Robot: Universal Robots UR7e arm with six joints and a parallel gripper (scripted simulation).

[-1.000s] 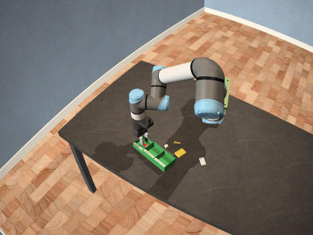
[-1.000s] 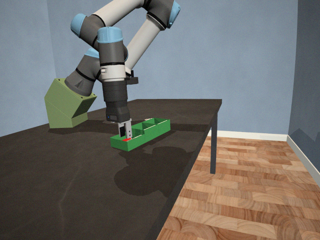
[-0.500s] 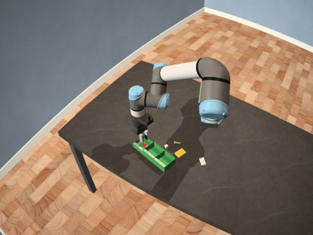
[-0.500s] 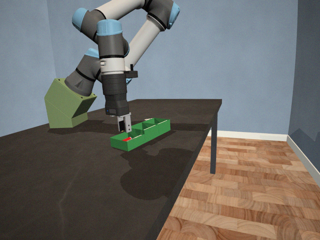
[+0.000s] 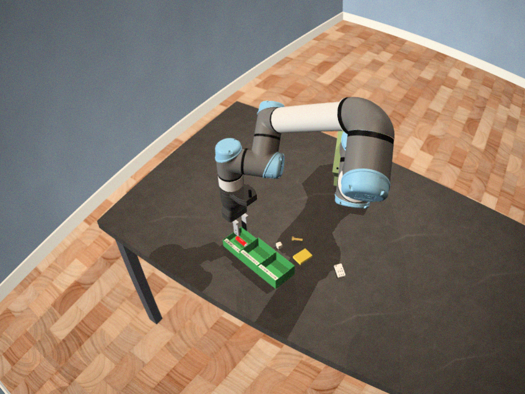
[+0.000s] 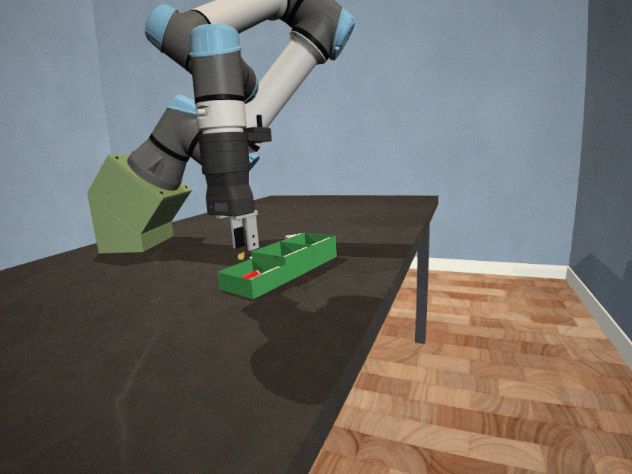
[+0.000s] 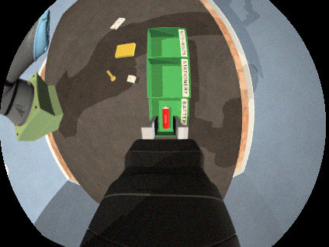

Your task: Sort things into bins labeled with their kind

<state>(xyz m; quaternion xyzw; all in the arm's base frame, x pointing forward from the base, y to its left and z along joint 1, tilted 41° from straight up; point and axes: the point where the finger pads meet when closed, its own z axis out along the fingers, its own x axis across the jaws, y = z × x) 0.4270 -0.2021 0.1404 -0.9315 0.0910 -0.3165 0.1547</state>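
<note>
Now: hand 19 cm to the right of the flat yellow block, 9 cm past it and 8 cm above it. The rest, counted from my hand: brass bolt (13 cm behind, 12 cm to the left, 8 cm below); then white die (10 cm to the left, 8 cm below, 7 cm behind); then red battery (7 cm below).
</note>
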